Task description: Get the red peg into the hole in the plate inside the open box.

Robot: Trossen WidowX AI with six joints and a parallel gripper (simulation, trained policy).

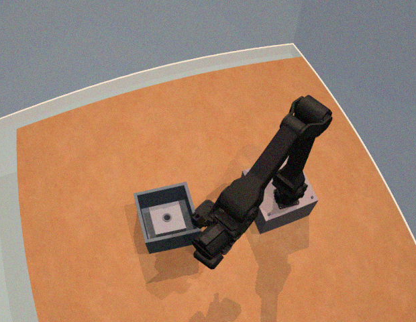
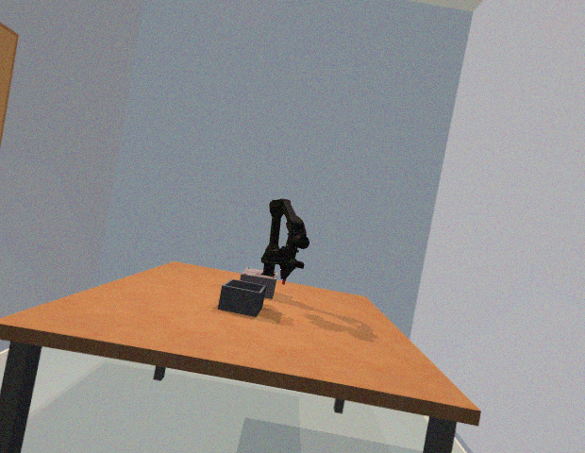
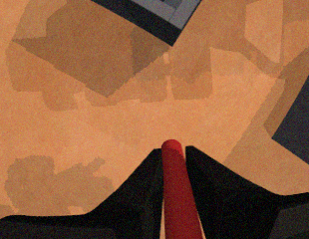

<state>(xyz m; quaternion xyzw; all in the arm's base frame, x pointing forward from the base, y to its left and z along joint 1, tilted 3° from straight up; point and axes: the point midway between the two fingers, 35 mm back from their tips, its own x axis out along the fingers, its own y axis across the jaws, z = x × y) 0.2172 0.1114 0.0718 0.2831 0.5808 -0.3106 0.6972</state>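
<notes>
Right now the light plate is 120 mm ahead of my gripper tip, 140 mm to the right of it and 90 mm below it. Also, from my gripper tip: red peg: 10 mm behind, 10 mm to the left, 20 mm above; grey box: 120 mm ahead, 140 mm to the right, 110 mm below.
</notes>
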